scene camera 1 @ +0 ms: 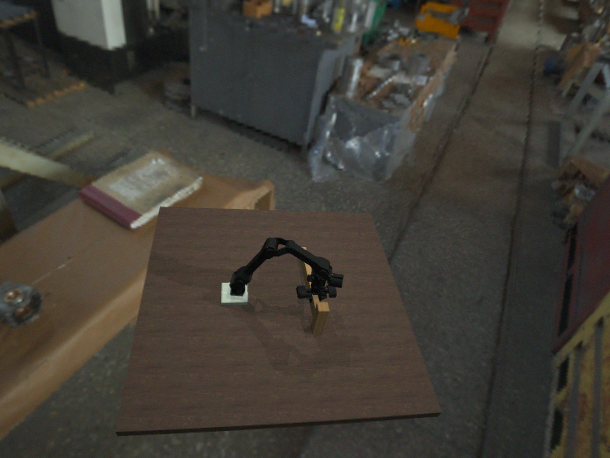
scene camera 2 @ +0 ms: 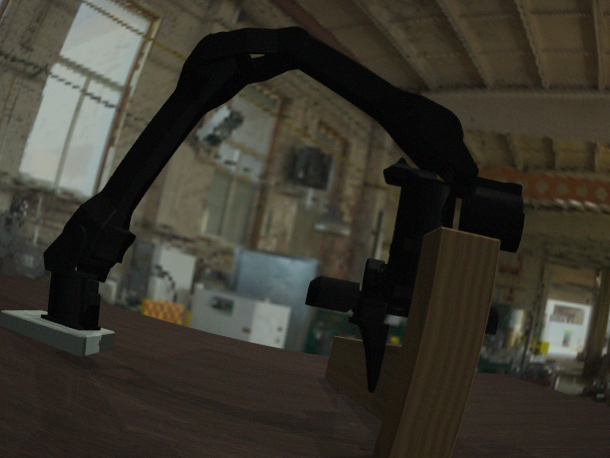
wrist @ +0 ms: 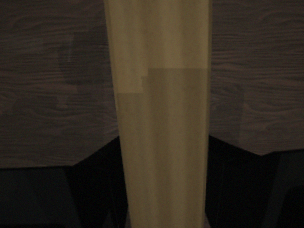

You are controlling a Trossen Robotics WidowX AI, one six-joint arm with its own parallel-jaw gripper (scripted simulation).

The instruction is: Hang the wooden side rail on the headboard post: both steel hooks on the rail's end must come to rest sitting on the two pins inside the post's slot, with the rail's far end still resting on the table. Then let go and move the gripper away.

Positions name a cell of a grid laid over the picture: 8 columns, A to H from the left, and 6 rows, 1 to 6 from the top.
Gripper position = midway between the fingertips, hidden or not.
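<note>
A wooden side rail (wrist: E2) is visible, and so is a wooden headboard post (scene camera 2: F4). The gripper itself appears both in scene camera 2 (scene camera 2: F6) and in the wrist view (wrist: E4).
</note>
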